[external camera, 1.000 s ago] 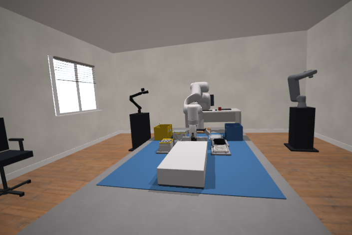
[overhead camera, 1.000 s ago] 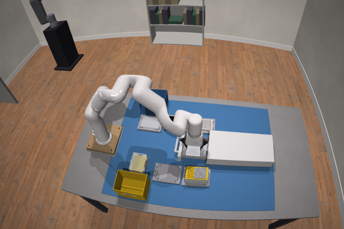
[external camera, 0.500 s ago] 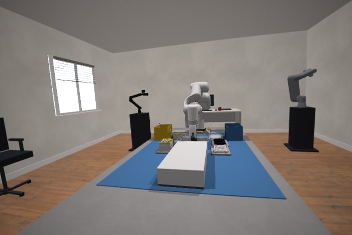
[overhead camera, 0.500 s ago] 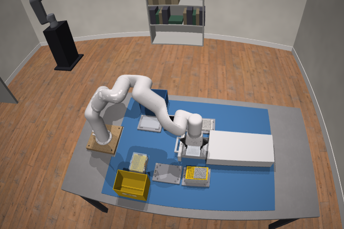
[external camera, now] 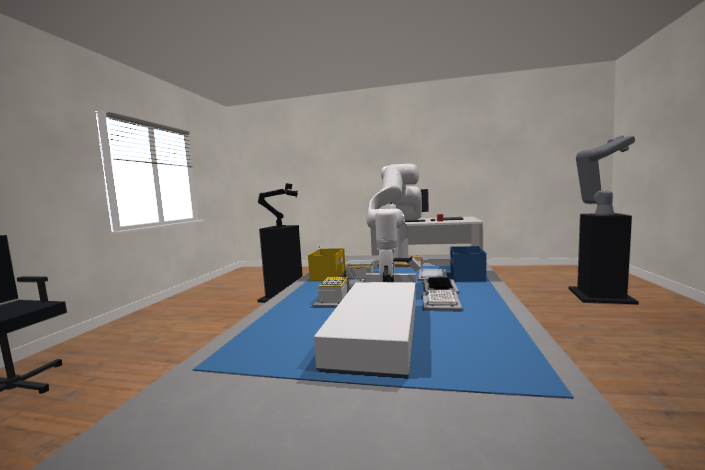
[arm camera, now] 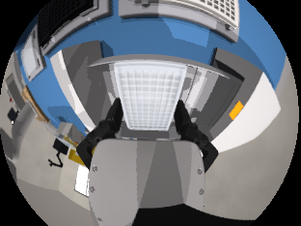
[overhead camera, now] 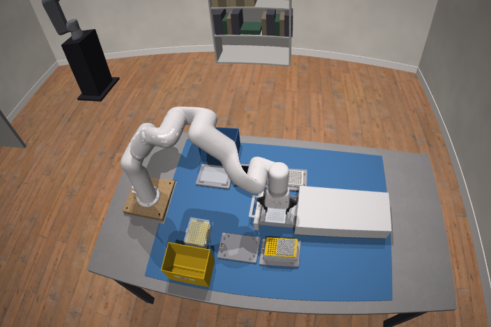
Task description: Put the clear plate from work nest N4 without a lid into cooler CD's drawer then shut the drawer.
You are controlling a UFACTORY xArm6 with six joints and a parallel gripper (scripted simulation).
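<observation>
Right now the clear plate is 1 cm below my hand. From my hand the other things lie so: yellow tip box: 20 cm to the right, 5 cm ahead, 2 cm above; then white well plate: 19 cm to the left, 3 cm ahead, 2 cm below; then drawer: 3 cm ahead, 1 cm below.
</observation>
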